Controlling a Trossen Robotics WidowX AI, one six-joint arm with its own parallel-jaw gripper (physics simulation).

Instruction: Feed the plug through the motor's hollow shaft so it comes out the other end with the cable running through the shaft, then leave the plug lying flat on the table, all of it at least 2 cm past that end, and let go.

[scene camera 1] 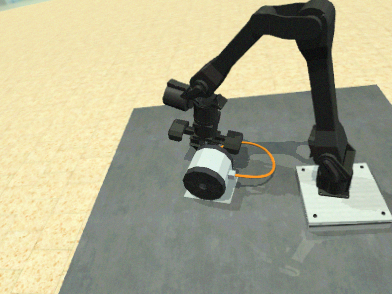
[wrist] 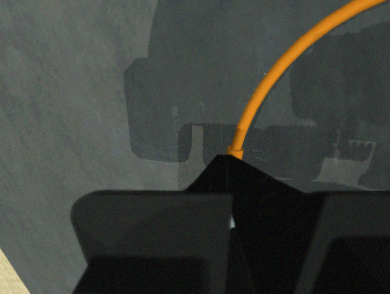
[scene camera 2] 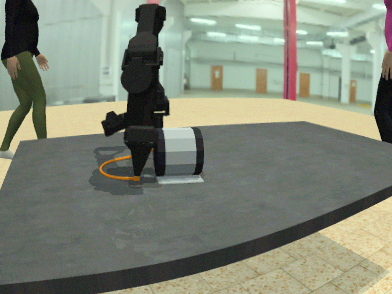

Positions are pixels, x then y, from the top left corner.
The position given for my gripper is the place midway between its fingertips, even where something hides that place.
my gripper: scene camera 1 205,156; wrist 223,162; scene camera 2 137,176
